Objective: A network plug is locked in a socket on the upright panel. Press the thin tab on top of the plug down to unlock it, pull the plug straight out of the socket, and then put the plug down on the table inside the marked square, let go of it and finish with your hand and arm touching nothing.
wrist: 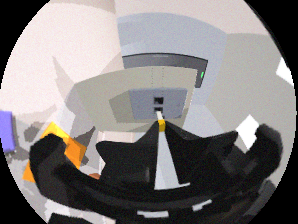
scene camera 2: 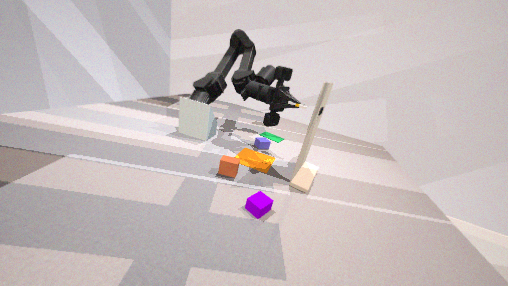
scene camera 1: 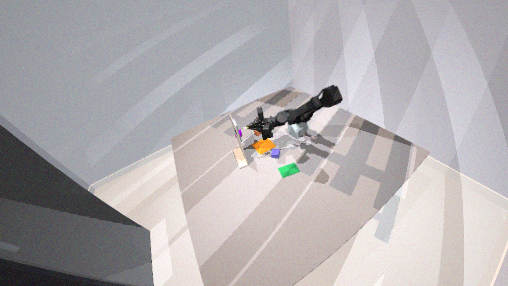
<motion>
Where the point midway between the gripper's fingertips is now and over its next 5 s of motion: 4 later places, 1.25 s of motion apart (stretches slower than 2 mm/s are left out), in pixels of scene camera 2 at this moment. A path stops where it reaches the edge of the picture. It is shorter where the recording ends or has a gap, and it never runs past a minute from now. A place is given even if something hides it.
My gripper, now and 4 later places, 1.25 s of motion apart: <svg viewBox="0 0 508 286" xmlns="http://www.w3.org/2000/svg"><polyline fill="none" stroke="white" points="299,105 295,104 292,100 283,103 260,138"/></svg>
</motion>
